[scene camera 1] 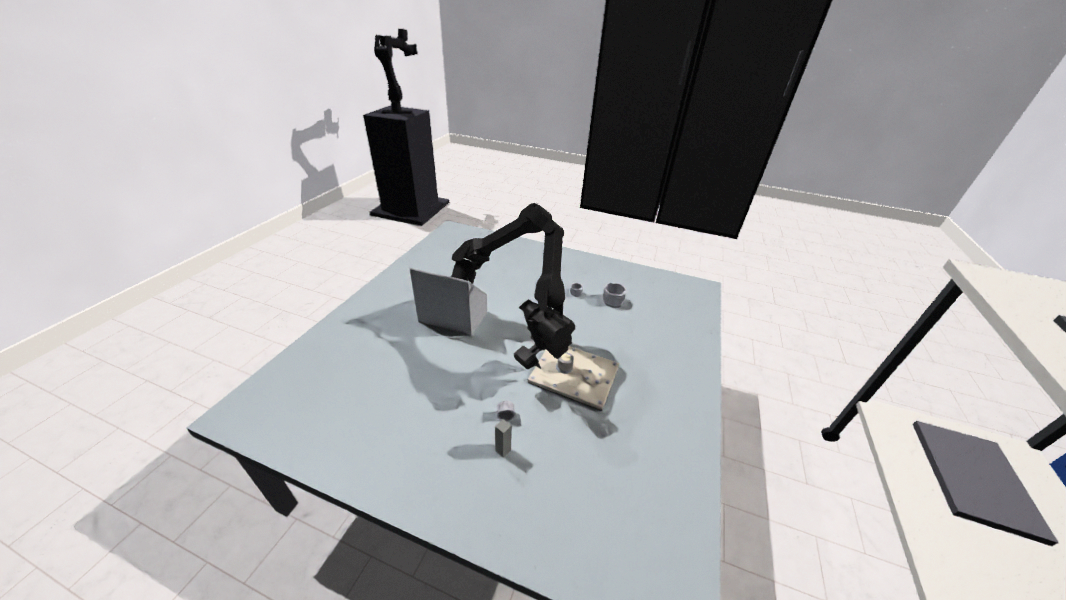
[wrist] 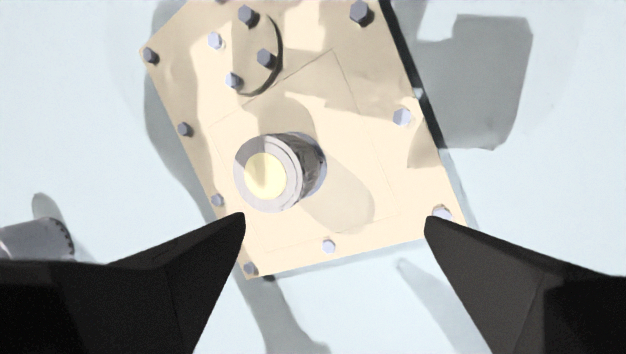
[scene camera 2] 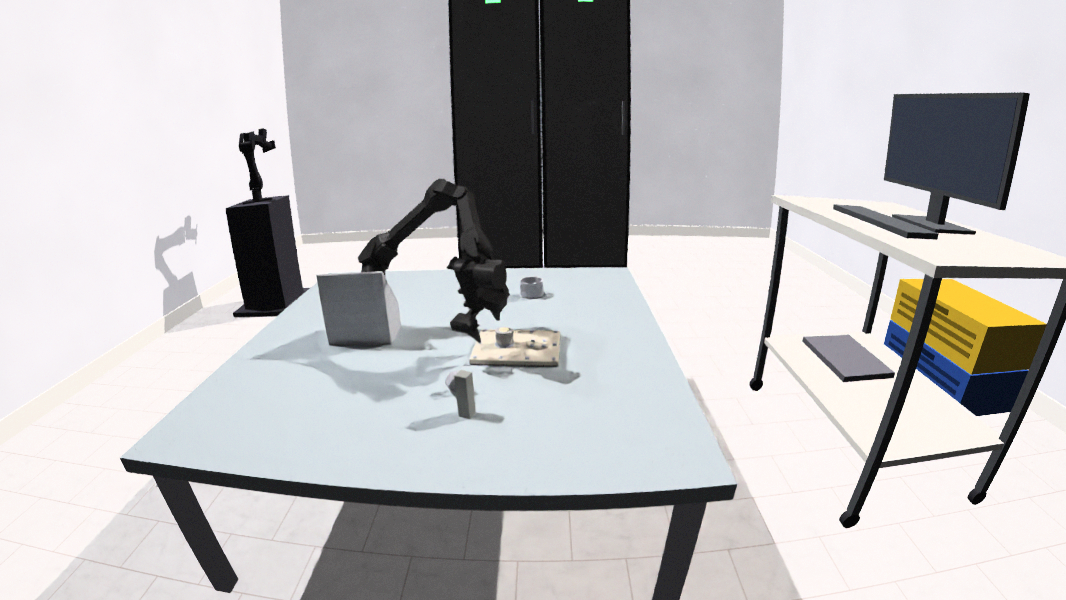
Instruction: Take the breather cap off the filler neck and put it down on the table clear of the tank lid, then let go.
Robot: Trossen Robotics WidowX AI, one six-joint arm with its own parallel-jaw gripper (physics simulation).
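Frame: origin at the arm's base, x ahead, y left, z up, level; millimetres.
Seen in the pictures: gripper, fingertip midpoint: (scene camera 1: 551, 358) (wrist: 334, 222) (scene camera 2: 489, 330); arm's base at its link origin: (scene camera 1: 460, 282) (scene camera 2: 371, 283).
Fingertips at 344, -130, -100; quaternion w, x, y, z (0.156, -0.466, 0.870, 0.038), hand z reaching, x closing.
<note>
Offsets run from my fingertips to a thing's top centre, as dx, dy, dz. "*": to the spot under its first point.
The breather cap @[+39, +29, -11] (scene camera 1: 565, 362) (scene camera 2: 505, 336) (wrist: 266, 172), a grey round piece with a pale yellow disc on top, stands upright on the beige tank lid @[* +136, -71, -54] (scene camera 1: 589, 400) (scene camera 2: 514, 360) (wrist: 365, 185). The filler neck beneath it is mostly hidden, and I cannot tell where cap and neck meet. My gripper (scene camera 1: 546, 358) (scene camera 2: 488, 328) (wrist: 334, 222) is open and empty, low over the lid's edge. In the wrist view the cap lies beyond the left fingertip, off the middle of the gap. The fingers look apart from it.
A grey upright block @[-43, -286, +35] (scene camera 1: 503, 438) (scene camera 2: 465, 395) and a small round piece @[-73, -187, -21] (scene camera 1: 505, 409) stand in front of the lid. A grey cup-like piece @[+132, +440, -14] (scene camera 1: 613, 295) (scene camera 2: 531, 287) and a smaller one @[-12, +436, -37] (scene camera 1: 576, 289) stand behind. A large grey box (scene camera 1: 443, 301) (scene camera 2: 358, 309) stands left near the arm's base.
</note>
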